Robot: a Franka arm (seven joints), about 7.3 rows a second.
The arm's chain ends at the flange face. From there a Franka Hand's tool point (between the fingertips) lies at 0.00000 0.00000 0.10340 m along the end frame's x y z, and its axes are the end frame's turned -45 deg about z.
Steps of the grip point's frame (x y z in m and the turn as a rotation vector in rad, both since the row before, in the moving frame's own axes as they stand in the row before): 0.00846 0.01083 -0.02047 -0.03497 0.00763 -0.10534; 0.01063 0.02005 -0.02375 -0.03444 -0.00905 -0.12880; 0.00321 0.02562 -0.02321 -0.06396 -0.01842 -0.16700; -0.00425 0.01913 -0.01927 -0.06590 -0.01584 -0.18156; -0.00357 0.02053 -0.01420 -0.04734 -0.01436 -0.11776
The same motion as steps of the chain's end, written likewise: 0.01043 -0.00016 -0.02040 -0.01933 0.03012 -0.10534; 0.01964 0.00361 -0.02368 -0.03075 0.01795 -0.12880; 0.01657 0.01013 -0.02298 -0.05825 0.03220 -0.16700; 0.00634 0.01092 -0.01903 -0.05780 0.03540 -0.18156; 0.00932 0.01268 -0.01407 -0.04363 0.02332 -0.11776
